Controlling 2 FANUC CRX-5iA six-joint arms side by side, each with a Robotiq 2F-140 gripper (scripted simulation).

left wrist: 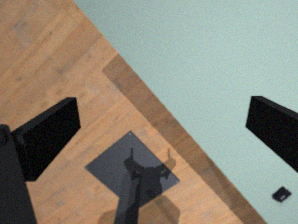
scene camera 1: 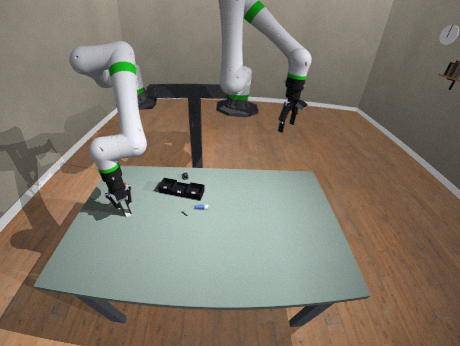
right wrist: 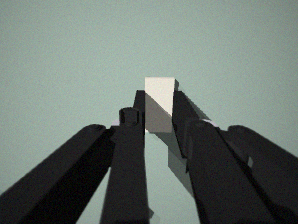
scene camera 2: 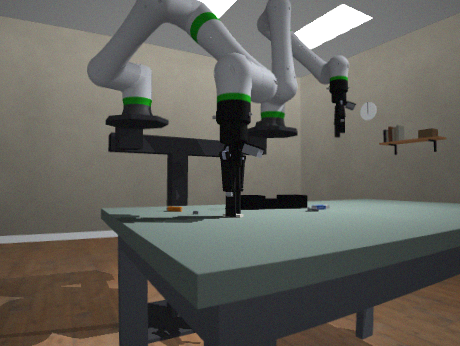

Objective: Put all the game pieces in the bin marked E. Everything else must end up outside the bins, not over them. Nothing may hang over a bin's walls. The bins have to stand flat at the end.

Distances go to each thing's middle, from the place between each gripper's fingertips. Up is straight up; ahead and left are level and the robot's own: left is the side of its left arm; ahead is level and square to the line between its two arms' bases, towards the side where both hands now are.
The joined black bins (scene camera 2: 248, 202) lies 240 mm to the left of my right hand, 210 mm behind it and 10 mm below it. Also, from my right hand: white domino (right wrist: 159, 91): 30 mm below.
Now: the joined black bins 550 mm to the right of my left hand, 330 mm below it and 250 mm ahead of it. From my left hand the other things lie so: white domino 790 mm to the right, 460 mm ahead, 350 mm below.
